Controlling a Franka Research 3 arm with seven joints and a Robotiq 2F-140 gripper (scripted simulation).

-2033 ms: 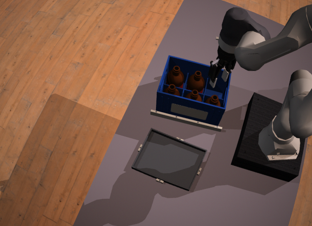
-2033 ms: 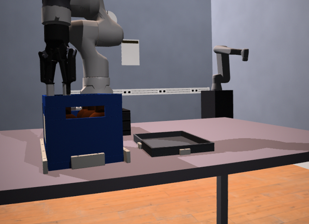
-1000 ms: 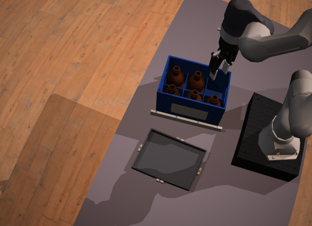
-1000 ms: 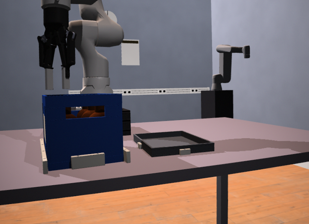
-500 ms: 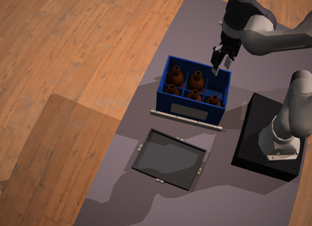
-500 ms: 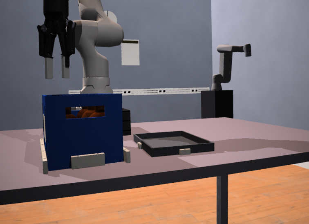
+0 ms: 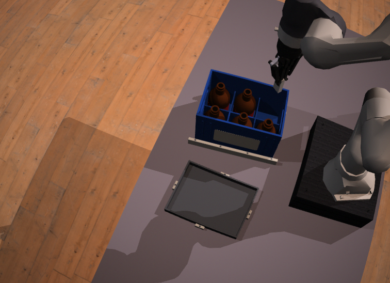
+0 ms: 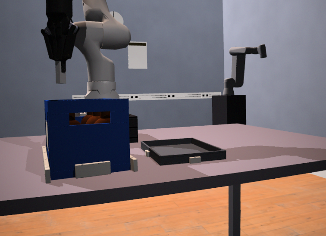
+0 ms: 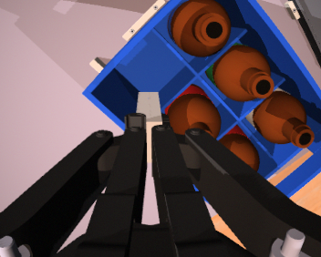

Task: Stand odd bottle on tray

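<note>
My gripper is now 10 mm short of the bottle, 90 mm to the right of it and 170 mm above it. From my hand the other things lie so: crate: 90 mm ahead, 40 mm to the left, 170 mm below; dark tray: 120 mm ahead, 330 mm to the left, 240 mm below.
</note>
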